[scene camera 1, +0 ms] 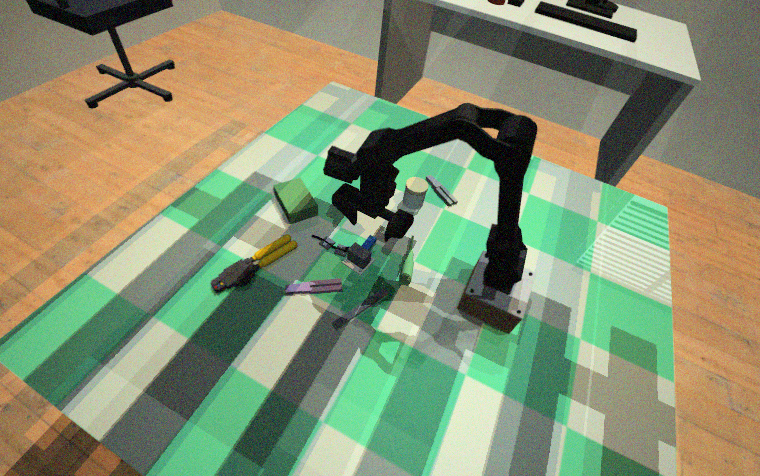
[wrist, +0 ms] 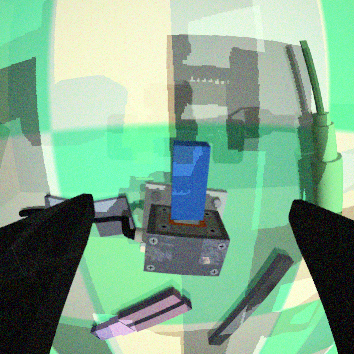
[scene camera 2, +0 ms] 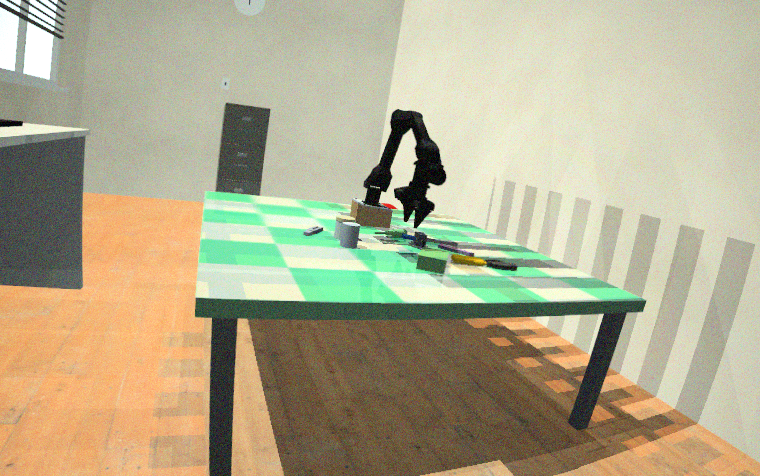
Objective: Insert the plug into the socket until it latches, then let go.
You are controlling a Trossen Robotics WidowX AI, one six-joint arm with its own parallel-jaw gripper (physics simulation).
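Places are measured from the arm's base along level axes (x ahead, y left, z up), in millimetres.
Pixels of known places: gripper, fingertip midpoint: (scene camera 1: 370,232) (wrist: 197,207) (scene camera 2: 410,225); arm's base, link origin: (scene camera 1: 499,278) (scene camera 2: 371,204).
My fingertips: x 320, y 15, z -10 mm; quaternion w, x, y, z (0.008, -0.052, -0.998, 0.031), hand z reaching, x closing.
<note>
Ahead of a thing's pixels: the offset from my fingertips to its top centre. "spot": to the spot under its first point.
The blue plug @[1 mm ahead, 13 mm left, 35 mm down] (scene camera 1: 369,243) (scene camera 2: 408,237) (wrist: 190,180) stands upright in the top opening of the dark grey socket block @[9 mm ahead, 45 mm left, 25 mm down] (scene camera 1: 359,255) (scene camera 2: 419,239) (wrist: 186,254). An orange rim shows around the plug's foot in the wrist view; whether it is latched cannot be seen. The socket sits on a light mounting plate on the table, with a black cable at its side. My gripper (scene camera 1: 371,230) (scene camera 2: 412,222) (wrist: 197,207) is wide open and empty, above the plug and socket. In the wrist view its fingers are well apart, one on each side of the plug, touching neither.
Around the socket lie yellow-handled pliers @[spot: 200 mm ahead, 123 mm left, 61 mm down] (scene camera 1: 274,250) (scene camera 2: 471,260), a green block @[244 mm ahead, 41 mm right, 30 mm down] (scene camera 1: 294,200) (scene camera 2: 431,261), a pink-purple piece @[62 mm ahead, 166 mm left, 58 mm down] (scene camera 1: 314,286) (wrist: 142,312), a dark bar @[60 mm back, 162 mm left, 60 mm down] (scene camera 1: 361,308) (wrist: 252,297) and a green stepped tool @[106 mm back, 17 mm right, 43 mm down] (scene camera 1: 407,263) (wrist: 327,180). Cylinders (scene camera 1: 415,193) (scene camera 2: 349,235) stand behind.
</note>
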